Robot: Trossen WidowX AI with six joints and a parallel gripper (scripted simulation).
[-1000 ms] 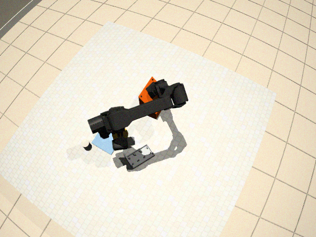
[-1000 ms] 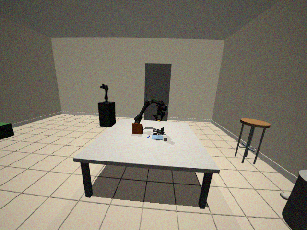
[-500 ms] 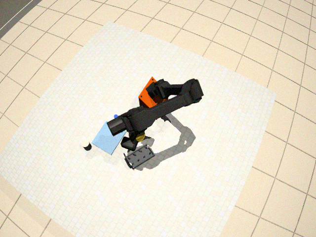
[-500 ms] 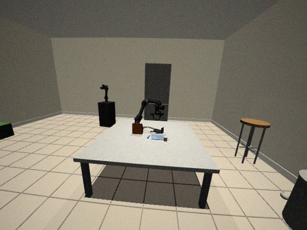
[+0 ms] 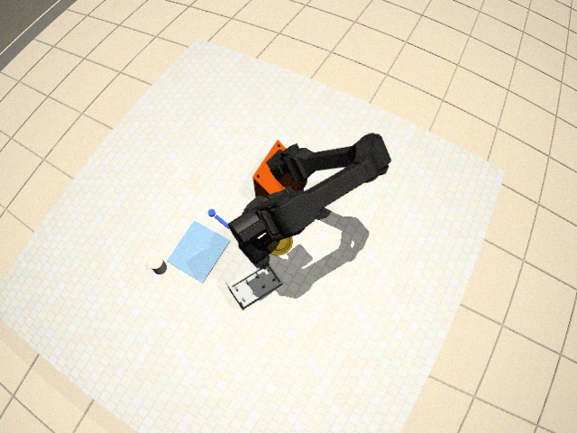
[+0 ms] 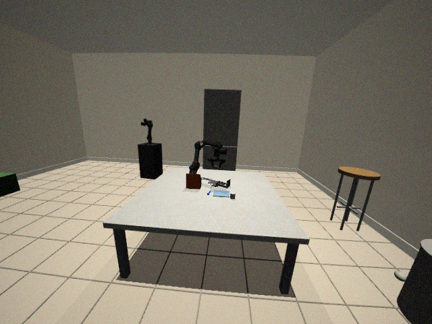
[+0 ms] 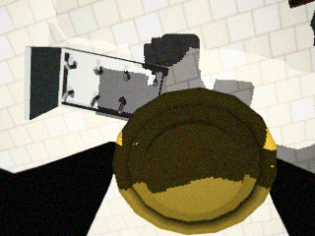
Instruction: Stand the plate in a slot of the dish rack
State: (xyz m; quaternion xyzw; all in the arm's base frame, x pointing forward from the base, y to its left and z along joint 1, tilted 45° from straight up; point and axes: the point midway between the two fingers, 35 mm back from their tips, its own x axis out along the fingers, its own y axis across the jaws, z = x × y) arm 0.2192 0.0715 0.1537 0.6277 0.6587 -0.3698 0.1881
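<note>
Now: the grey dish rack 160 mm below my gripper tip, 80 mm ahead of it and 20 mm to the right of it. Round my gripper tip: blue spoon (240 mm to the right, 180 mm below, 10 mm behind); light blue mat (220 mm to the right, 180 mm below, 100 mm ahead); yellow plate (10 mm above).
</note>
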